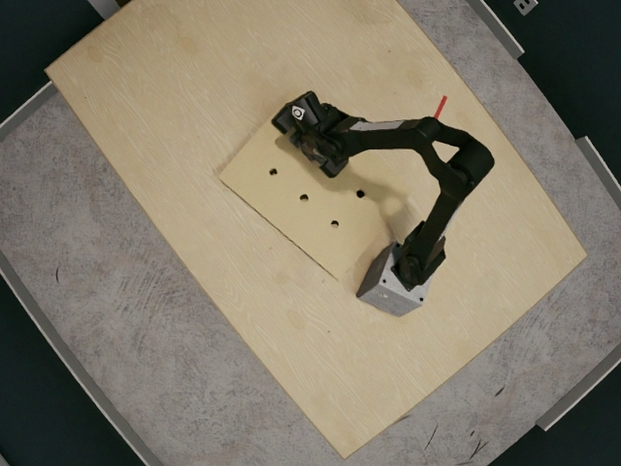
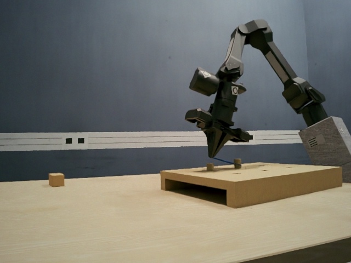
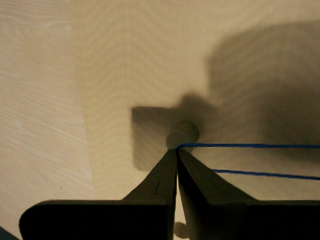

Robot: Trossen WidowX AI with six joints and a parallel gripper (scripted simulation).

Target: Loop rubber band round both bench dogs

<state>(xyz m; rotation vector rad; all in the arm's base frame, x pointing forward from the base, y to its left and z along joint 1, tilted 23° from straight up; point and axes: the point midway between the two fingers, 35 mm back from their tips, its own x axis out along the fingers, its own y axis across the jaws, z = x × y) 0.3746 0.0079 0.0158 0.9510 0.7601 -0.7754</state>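
The wooden board is 90 mm below my hand, 90 mm behind it and 30 mm to the left of it. Round my hand: red strip 320 mm to the right, 140 mm behind, 110 mm below; small wooden cube 400 mm ahead, 290 mm to the right, 100 mm below.
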